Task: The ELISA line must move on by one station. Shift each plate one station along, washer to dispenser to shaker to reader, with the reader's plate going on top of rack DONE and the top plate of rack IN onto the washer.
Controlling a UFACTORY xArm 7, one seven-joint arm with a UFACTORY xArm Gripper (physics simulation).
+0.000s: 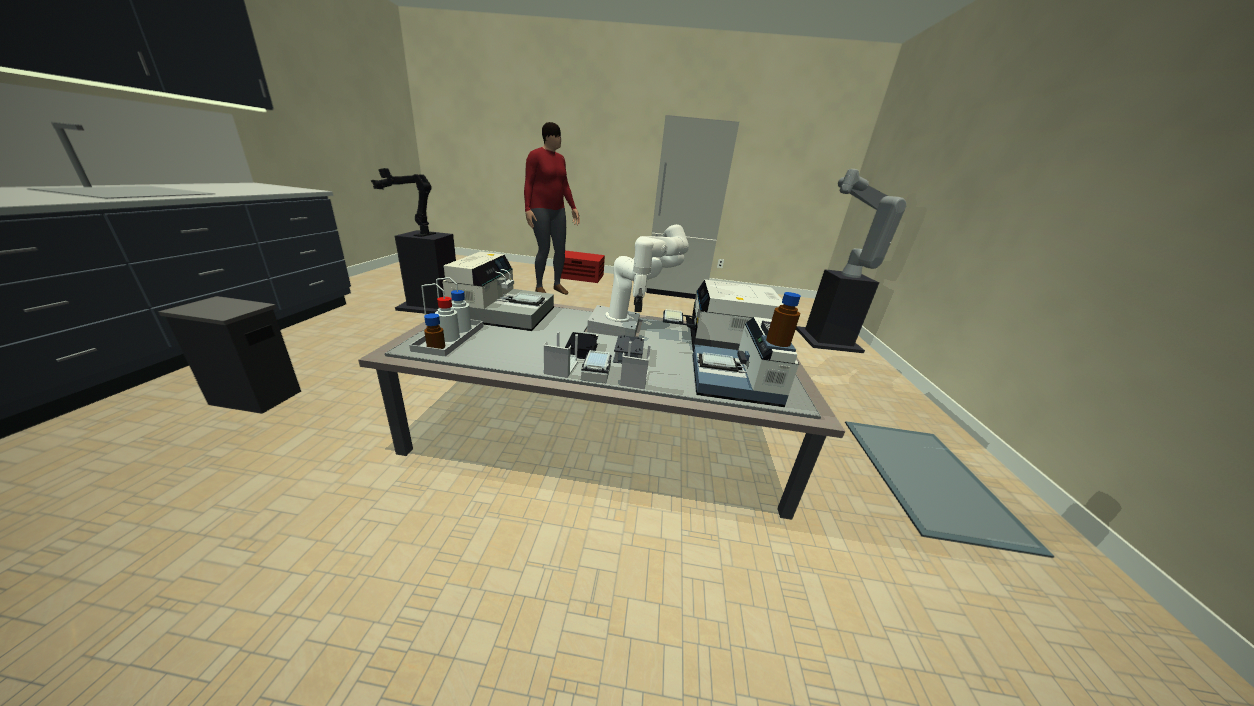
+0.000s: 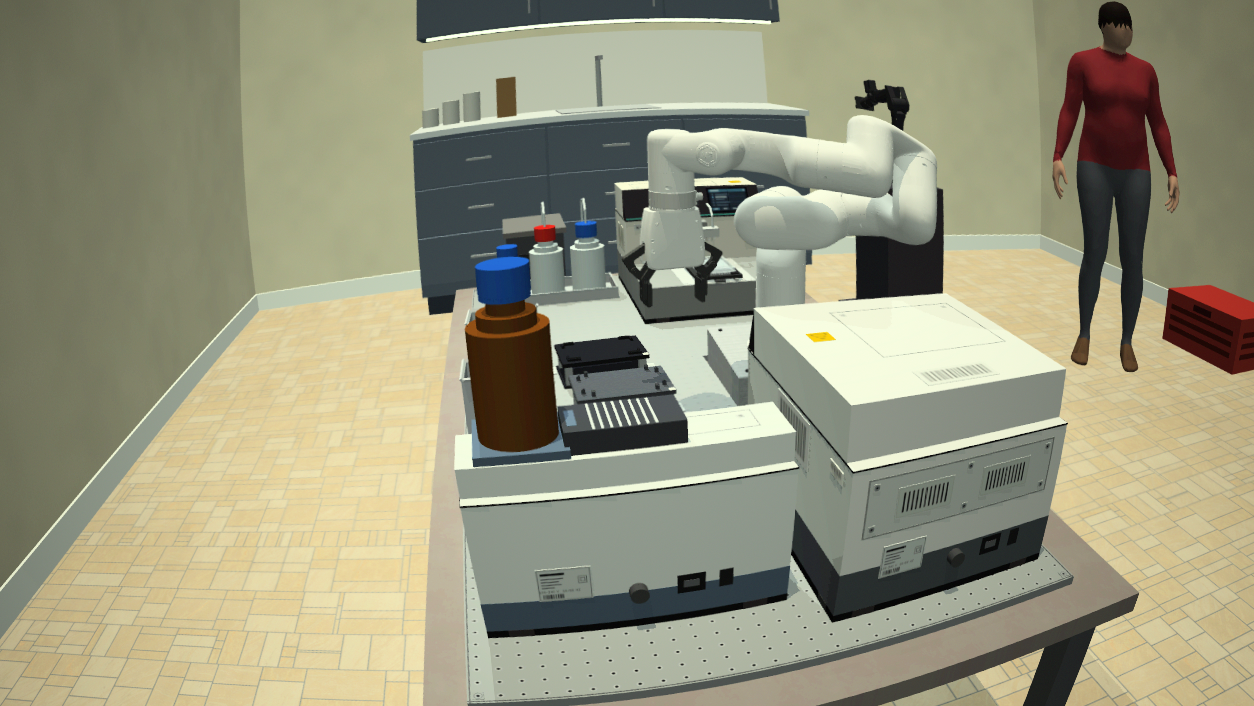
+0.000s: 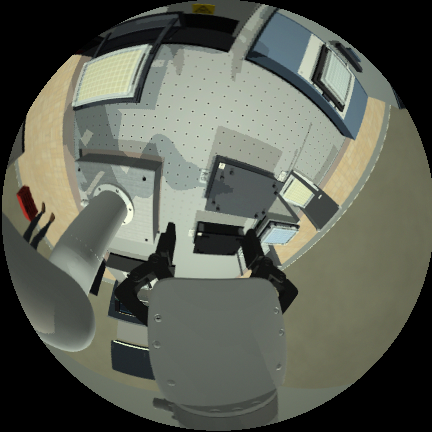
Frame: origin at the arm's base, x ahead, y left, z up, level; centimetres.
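Seen in the pictures: gripper, fingertip midpoint: (image 1: 637, 308) (image 2: 674, 302) (image 3: 210, 233); arm's base at its link origin: (image 1: 617, 317) (image 3: 113, 204).
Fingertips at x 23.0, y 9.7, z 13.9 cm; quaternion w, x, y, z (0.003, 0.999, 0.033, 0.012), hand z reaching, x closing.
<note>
Pixels of each thing's top centre, then the offset from my fingertips to it. "pt": a spot on its surface instead.
- pale plate at its top centre: (image 1: 718, 358) dx +19.1, dy +35.5, dz -11.2 cm
- light-blue plate at its top centre: (image 3: 280, 237) (image 1: 597, 358) dx +28.0, dy -13.8, dz -12.4 cm
- dark pegged platform at its top centre: (image 2: 627, 376) (image 3: 242, 197) (image 1: 630, 340) dx +8.1, dy -1.6, dz -12.4 cm
- tall brown bottle at a spot on its surface: (image 2: 511, 377) pt dx +31.2, dy +56.7, dz +11.5 cm
- tray at a spot on its surface: (image 1: 419, 347) pt dx +26.8, dy -86.0, dz -16.9 cm
My gripper (image 1: 639, 305) (image 2: 673, 292) (image 3: 210, 233) is open and empty, pointing down high above the table, beside the arm's base. A yellow plate (image 1: 673, 315) (image 3: 112, 75) lies on the extended tray of the large white device. A pale plate (image 1: 719, 360) (image 3: 336, 80) sits on the blue-based device. A plate (image 1: 526, 299) (image 2: 726, 270) sits on the back-left device by the tubing. A light-blue plate (image 1: 597, 359) (image 3: 280, 233) lies between two grey upright panels. A yellow plate (image 3: 298, 193) sits by one panel. Rack labels are unreadable, so I cannot tell IN from DONE.
A dark pegged platform (image 2: 623, 382) (image 3: 243, 188) and a black stand (image 2: 601, 349) (image 3: 218, 245) are near the table's middle. A tall brown bottle (image 1: 784, 324) (image 2: 511, 377) stands on the blue-based device. Bottles in a tray (image 1: 419, 347) stand at the left end. A person (image 1: 548, 188) stands behind the table.
</note>
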